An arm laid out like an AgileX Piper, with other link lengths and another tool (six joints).
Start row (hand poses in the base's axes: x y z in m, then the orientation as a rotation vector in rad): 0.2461 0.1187 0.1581 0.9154 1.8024 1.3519
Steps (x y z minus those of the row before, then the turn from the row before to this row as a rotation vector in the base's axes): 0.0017 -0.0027 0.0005 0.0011 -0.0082 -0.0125; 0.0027 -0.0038 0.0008 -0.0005 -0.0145 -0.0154; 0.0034 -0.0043 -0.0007 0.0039 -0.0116 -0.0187; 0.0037 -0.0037 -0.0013 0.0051 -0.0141 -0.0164; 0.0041 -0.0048 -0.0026 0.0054 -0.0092 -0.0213; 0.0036 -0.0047 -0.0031 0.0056 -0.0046 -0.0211; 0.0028 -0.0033 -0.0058 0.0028 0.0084 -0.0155; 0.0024 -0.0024 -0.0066 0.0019 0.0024 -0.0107; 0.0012 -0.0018 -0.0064 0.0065 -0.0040 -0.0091
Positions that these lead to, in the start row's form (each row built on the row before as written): 0.2478 0.1160 0.1586 0.9190 1.7871 1.3471; 0.2505 0.1122 0.1594 0.9187 1.7659 1.3404; 0.2539 0.1079 0.1587 0.9256 1.7424 1.3352; 0.2576 0.1042 0.1574 0.9293 1.7180 1.3332; 0.2617 0.0994 0.1548 0.9406 1.6938 1.3269; 0.2653 0.0947 0.1517 0.9554 1.6731 1.3197; 0.2681 0.0914 0.1459 0.9749 1.6674 1.3098; 0.2705 0.0890 0.1393 0.9856 1.6609 1.3039; 0.2717 0.0872 0.1329 0.9927 1.6483 1.3052
